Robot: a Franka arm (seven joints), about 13 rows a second.
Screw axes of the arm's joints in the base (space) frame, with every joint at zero. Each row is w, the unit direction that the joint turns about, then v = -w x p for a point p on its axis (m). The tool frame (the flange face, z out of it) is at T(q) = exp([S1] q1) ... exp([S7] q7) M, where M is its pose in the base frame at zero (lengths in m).
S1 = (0, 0, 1, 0, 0, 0)
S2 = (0, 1, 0, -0.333, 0, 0)
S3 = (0, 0, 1, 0, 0, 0)
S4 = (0, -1, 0, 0.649, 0, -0.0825)
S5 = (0, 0, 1, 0, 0, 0)
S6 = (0, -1, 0, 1.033, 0, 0)
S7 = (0, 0, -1, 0, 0.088, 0)
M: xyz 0.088 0 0.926 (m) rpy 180 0 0 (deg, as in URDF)
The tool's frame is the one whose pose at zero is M.
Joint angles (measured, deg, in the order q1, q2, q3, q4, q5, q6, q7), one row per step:
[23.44, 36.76, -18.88, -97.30, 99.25, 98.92, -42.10]
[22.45, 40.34, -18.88, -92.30, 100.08, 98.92, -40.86]
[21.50, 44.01, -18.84, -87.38, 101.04, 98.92, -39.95]
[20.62, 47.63, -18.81, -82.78, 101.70, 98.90, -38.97]
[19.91, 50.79, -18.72, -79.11, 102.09, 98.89, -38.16]
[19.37, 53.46, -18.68, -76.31, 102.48, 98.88, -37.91]
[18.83, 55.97, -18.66, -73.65, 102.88, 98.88, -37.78]
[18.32, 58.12, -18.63, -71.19, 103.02, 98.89, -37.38]
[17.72, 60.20, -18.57, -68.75, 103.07, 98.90, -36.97]
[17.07, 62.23, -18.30, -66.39, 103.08, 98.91, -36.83]
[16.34, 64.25, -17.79, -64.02, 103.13, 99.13, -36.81]
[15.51, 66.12, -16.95, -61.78, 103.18, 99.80, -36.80]
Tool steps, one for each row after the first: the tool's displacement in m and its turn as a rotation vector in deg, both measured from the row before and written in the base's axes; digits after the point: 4 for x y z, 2 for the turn. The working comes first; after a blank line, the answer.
Tool pose at each row, in the base's axes (x y z in m, rotation vector in deg; the steps are taken from these numbers as rounded here):
[0.6567, 0.1744, 0.2687, -100.18, 3.19, -4.49]
[0.6774, 0.1719, 0.2637, -100.12, 3.58, -5.35]
[0.6962, 0.1701, 0.2565, -99.94, 3.77, -6.22]
[0.7118, 0.1684, 0.2464, -99.97, 3.99, -6.58]
[0.7226, 0.1674, 0.2341, -100.12, 4.27, -6.48]
[0.7298, 0.1663, 0.2211, -100.27, 4.38, -6.48]
[0.7362, 0.1648, 0.2089, -100.38, 4.41, -6.61]
[0.7418, 0.1633, 0.1993, -100.55, 4.46, -6.55]
[0.7470, 0.1610, 0.1901, -100.73, 4.52, -6.51]
[0.7513, 0.1596, 0.1806, -100.76, 4.36, -6.53]
[0.7553, 0.1586, 0.1709, -100.65, 4.28, -6.73]
[0.7592, 0.1576, 0.1615, -100.44, 4.55, -7.19]

[0.0207, -0.0025, -0.0050, 0.03, -0.36, -0.75]
[0.0188, -0.0018, -0.0072, 0.14, -0.49, -0.62]
[0.0156, -0.0017, -0.0101, -0.04, -0.12, -0.35]
[0.0108, -0.0010, -0.0123, -0.14, 0.23, -0.13]
[0.0072, -0.0011, -0.0130, -0.15, 0.07, -0.07]
[0.0064, -0.0015, -0.0122, -0.12, -0.06, -0.09]
[0.0056, -0.0015, -0.0096, -0.16, 0.08, 0.00]
[0.0052, -0.0023, -0.0092, -0.18, 0.07, -0.02]
[0.0043, -0.0014, -0.0095, -0.03, -0.10, 0.10]
[0.0040, -0.0010, -0.0097, 0.10, -0.19, -0.06]
[0.0039, -0.0010, -0.0094, 0.19, -0.17, -0.44]

